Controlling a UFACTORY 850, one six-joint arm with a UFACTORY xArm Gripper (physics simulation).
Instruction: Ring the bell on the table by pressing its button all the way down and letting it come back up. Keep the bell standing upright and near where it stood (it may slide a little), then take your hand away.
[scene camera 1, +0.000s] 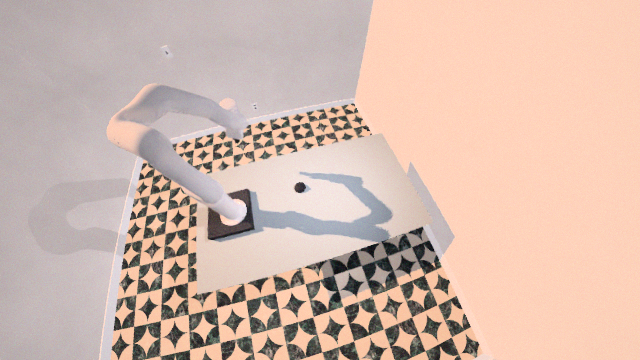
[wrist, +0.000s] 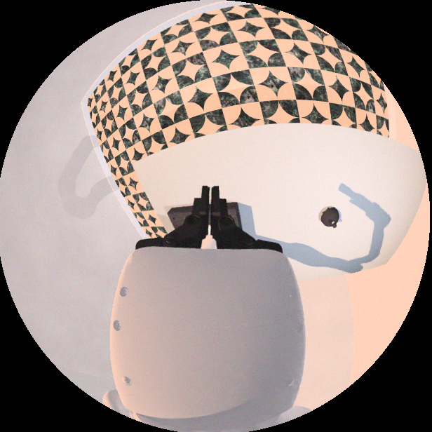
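The bell (scene camera 1: 300, 187) (wrist: 330, 217) is a small dark round thing that stands upright on the pale table (scene camera 1: 280, 255) (wrist: 280, 160). In the wrist view a small knob shows at its lower edge. My gripper (scene camera 1: 238, 140) (wrist: 209, 197) is shut with nothing between its black fingers. It is up in the air, well apart from the bell. In the scene view it appears up and to the left of the bell, and its fingers are mostly hidden there. In the wrist view the bell is to the right of the fingertips.
The arm rises from a dark square base plate (scene camera 1: 217, 231) (wrist: 181, 214) at the table's left end in the scene view. The arm's shadow lies across the table, near the bell. A patterned tile floor surrounds the table, and a peach wall (scene camera 1: 500, 150) stands beyond its right end.
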